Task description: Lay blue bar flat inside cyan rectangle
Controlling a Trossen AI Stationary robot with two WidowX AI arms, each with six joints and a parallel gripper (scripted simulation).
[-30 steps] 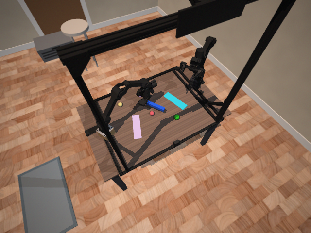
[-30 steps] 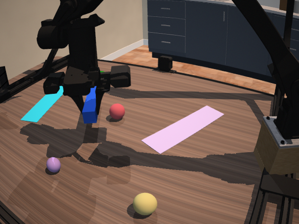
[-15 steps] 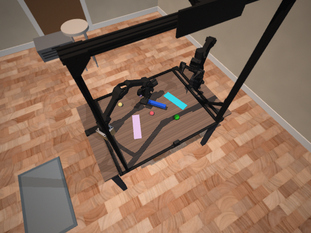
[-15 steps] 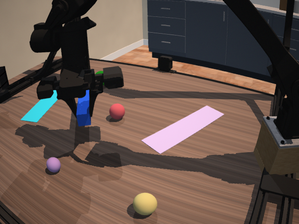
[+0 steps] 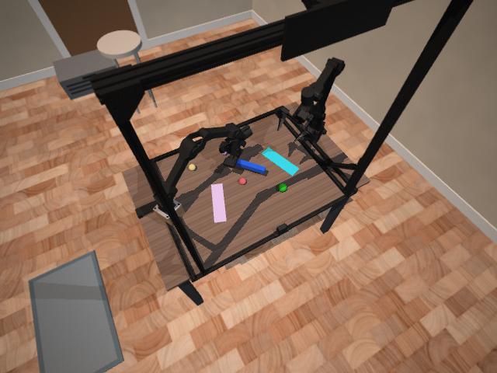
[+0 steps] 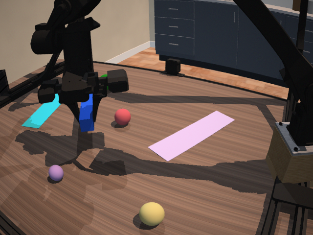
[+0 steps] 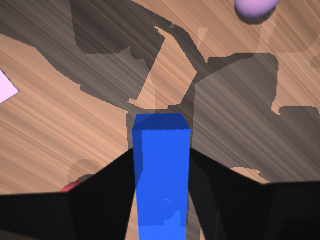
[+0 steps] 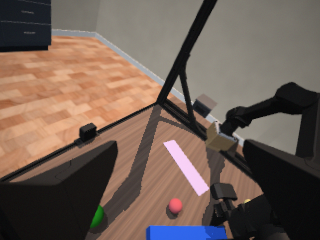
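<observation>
Right now the blue bar is 31 cm below my right hand, 14 cm to the left of it and 14 cm ahead of it. Round my right hand: cyan rectangle: 38 cm below, 9 cm ahead, 6 cm to the right; green ball: 35 cm below, 7 cm behind, 5 cm to the left; red ball: 36 cm below, 21 cm to the left, 9 cm ahead.
My left gripper is now 60 mm past the blue bar, 40 mm to the left of it and 30 mm above it. The rest, counted from my left hand: red ball 110 mm behind, 80 mm below, 20 mm to the left; lavender rectangle 200 mm to the left, 130 mm behind, 90 mm below; purple ball 130 mm ahead, 80 mm below.
</observation>
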